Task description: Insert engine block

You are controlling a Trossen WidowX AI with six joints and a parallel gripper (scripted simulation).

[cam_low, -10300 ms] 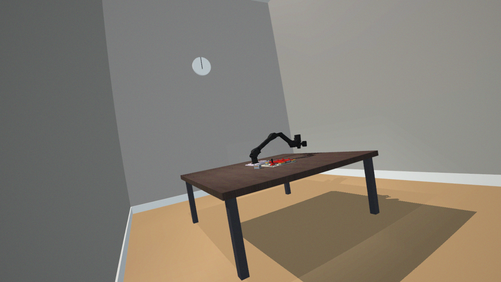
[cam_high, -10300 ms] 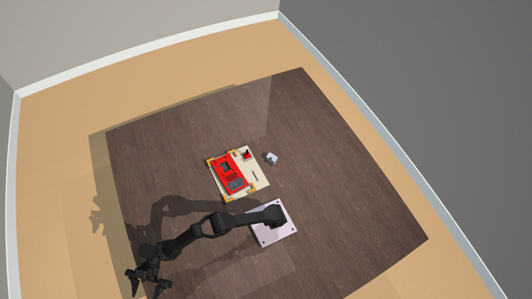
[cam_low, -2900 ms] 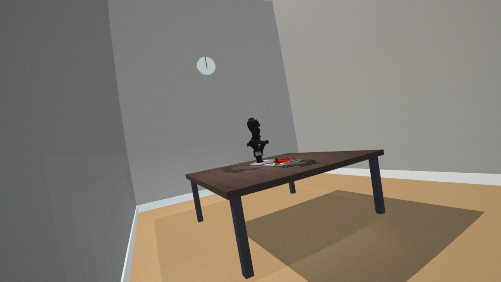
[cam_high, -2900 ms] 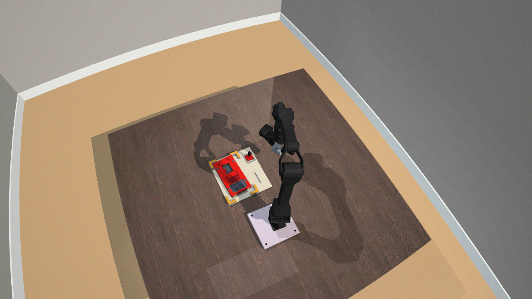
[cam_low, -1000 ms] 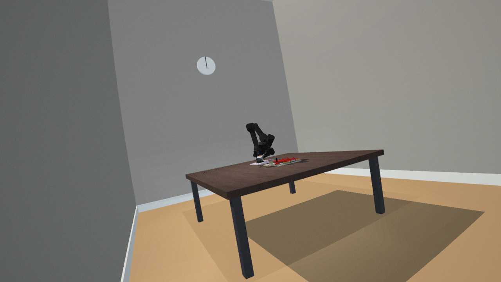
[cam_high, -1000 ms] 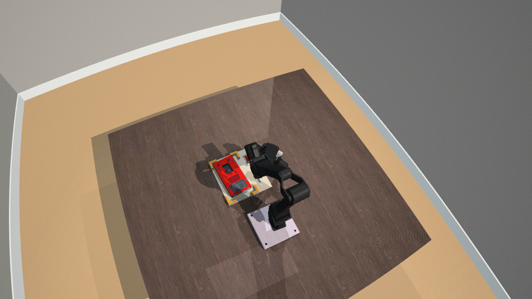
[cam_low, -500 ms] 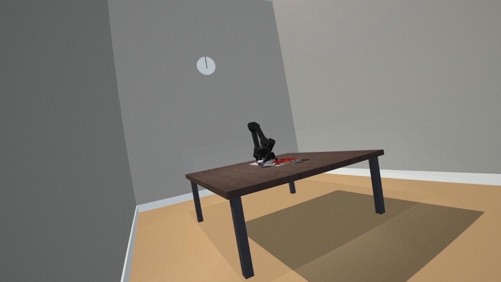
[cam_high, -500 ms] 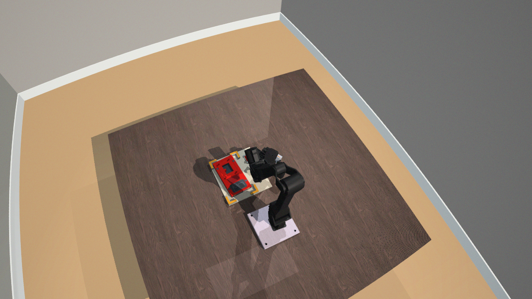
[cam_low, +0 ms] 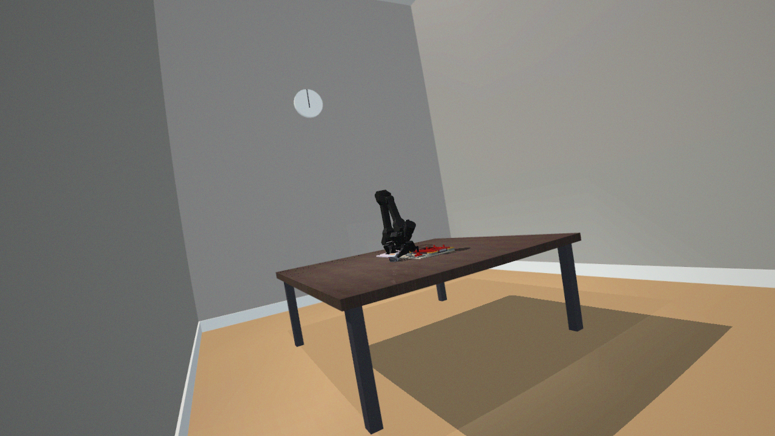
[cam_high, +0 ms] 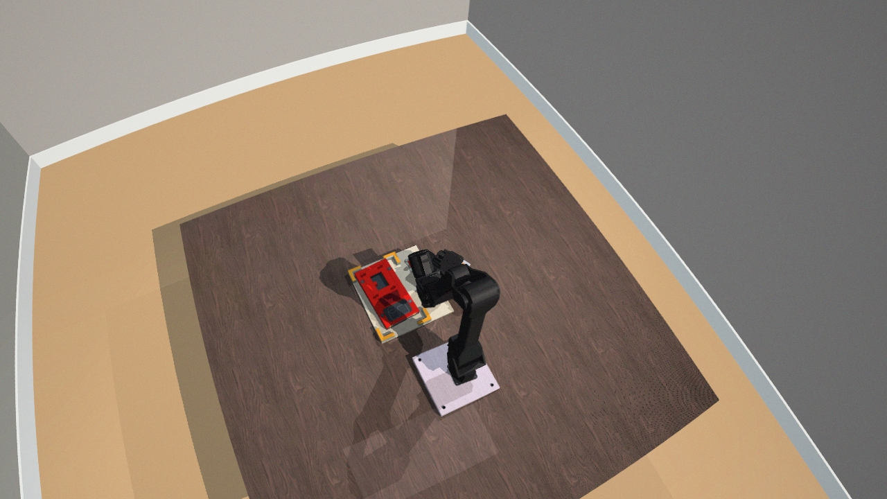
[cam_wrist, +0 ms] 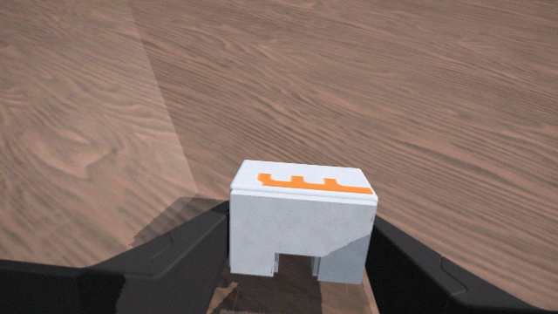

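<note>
Now: gripper tip 1 cm to the right of the engine block. Round my gripper tip: dark post (12 cm to the left, 7 cm ahead, 1 cm above).
</note>
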